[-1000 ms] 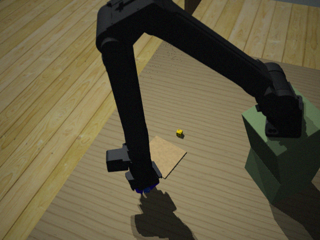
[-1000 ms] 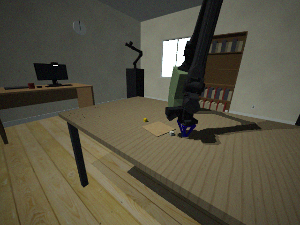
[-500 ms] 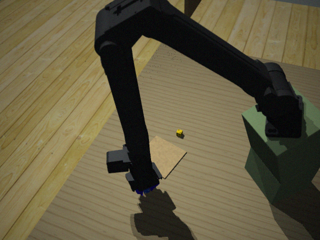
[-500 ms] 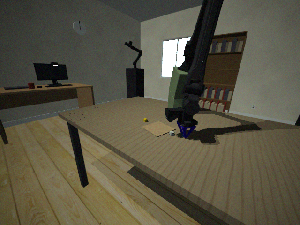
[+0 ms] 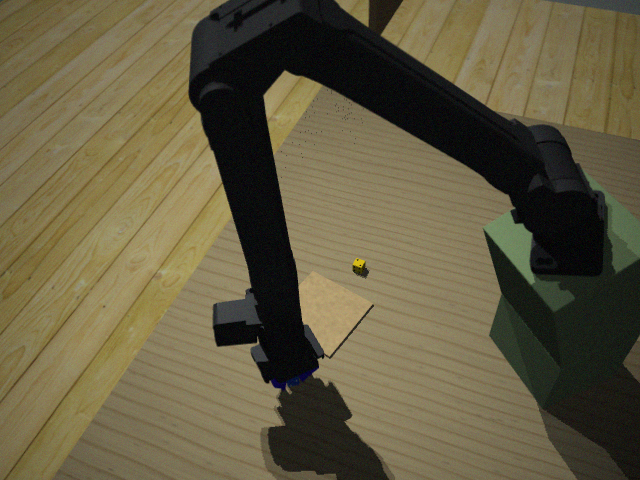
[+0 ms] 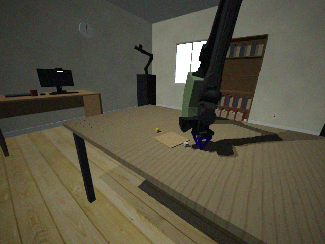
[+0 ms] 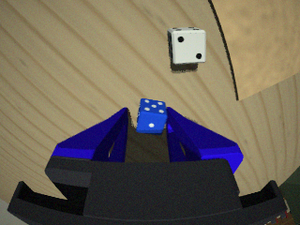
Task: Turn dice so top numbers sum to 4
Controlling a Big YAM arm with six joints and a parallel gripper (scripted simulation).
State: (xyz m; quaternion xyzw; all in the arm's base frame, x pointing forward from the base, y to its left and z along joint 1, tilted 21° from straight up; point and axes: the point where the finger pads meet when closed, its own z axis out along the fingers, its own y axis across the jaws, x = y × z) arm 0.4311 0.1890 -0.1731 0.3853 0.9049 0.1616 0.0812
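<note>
Now: hand right at the blue die. The rest, counted from my hand: tan mat (160 mm to the right, 10 mm below); then yellow die (40 mm behind, 280 mm to the right); then white die (30 mm ahead, 60 mm to the right).
</note>
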